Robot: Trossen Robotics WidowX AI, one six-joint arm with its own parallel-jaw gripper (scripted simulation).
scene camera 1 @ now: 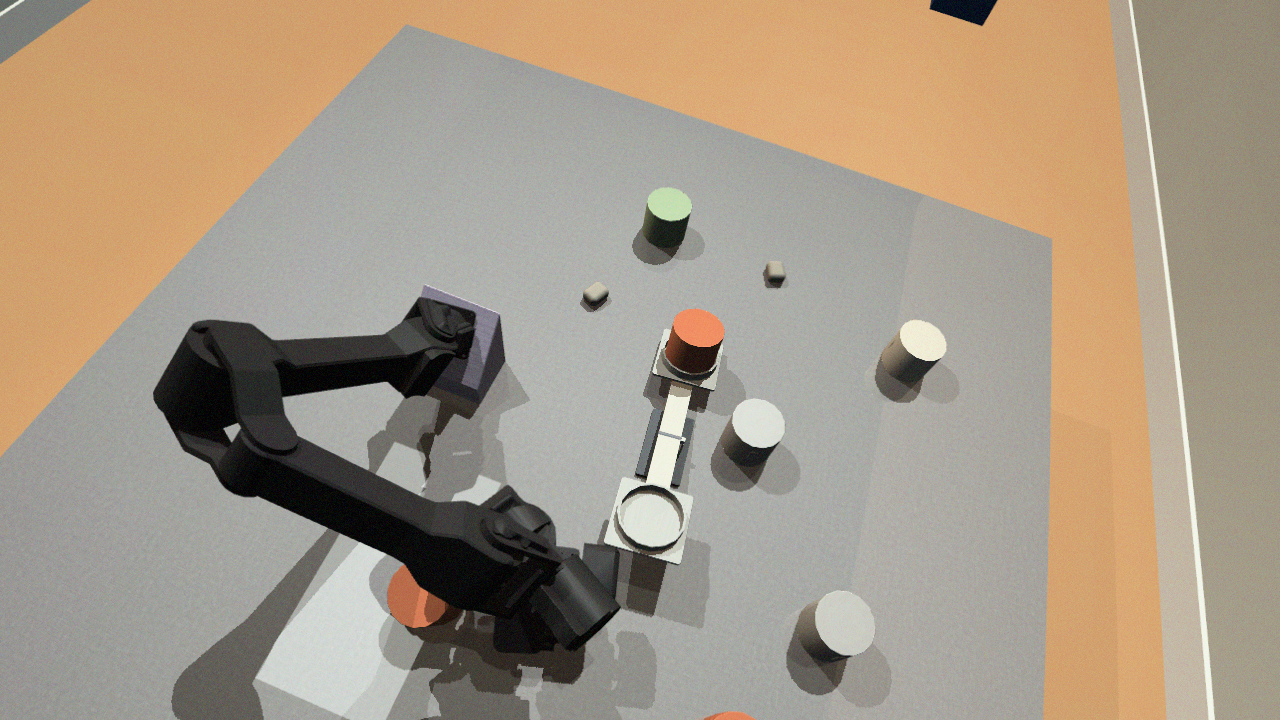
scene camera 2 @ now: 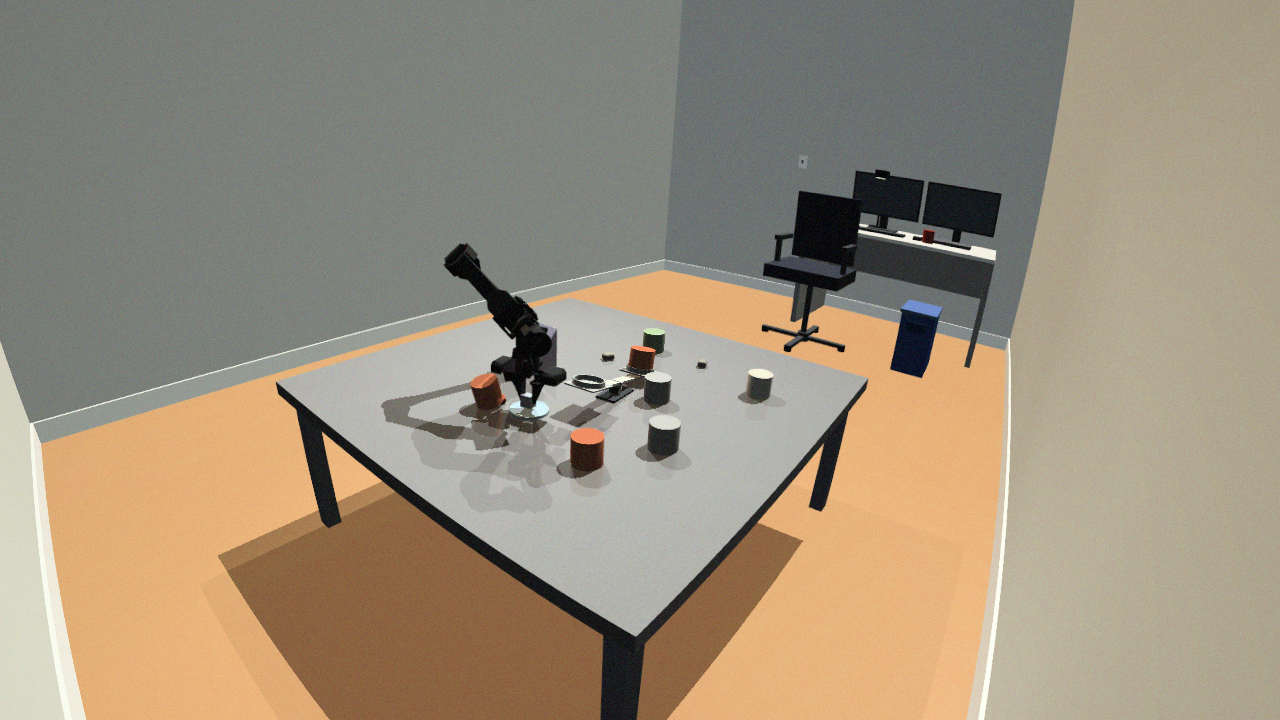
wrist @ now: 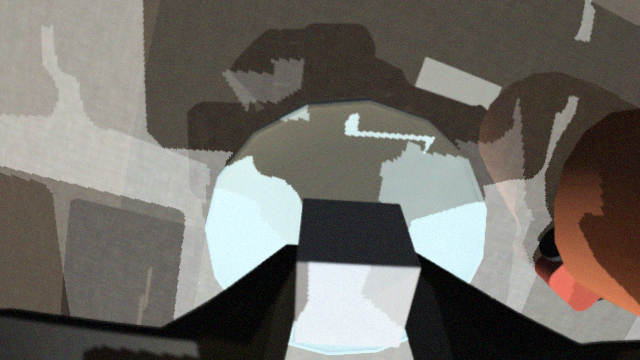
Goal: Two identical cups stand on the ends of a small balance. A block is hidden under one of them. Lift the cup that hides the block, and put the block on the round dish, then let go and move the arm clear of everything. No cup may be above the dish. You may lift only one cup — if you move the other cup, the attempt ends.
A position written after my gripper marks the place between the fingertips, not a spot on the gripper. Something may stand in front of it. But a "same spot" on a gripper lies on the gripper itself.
My gripper shows in scene camera 1, in scene camera 2 and in the wrist view [348,261]. An orange cup shows in scene camera 1 [412,606], in scene camera 2 and in the wrist view. One and the same spot on the orange cup: [wrist: 589,207] is [scene camera 2: 499,398]. One and the same spot on my gripper: [scene camera 1: 566,551] is [scene camera 2: 545,369].
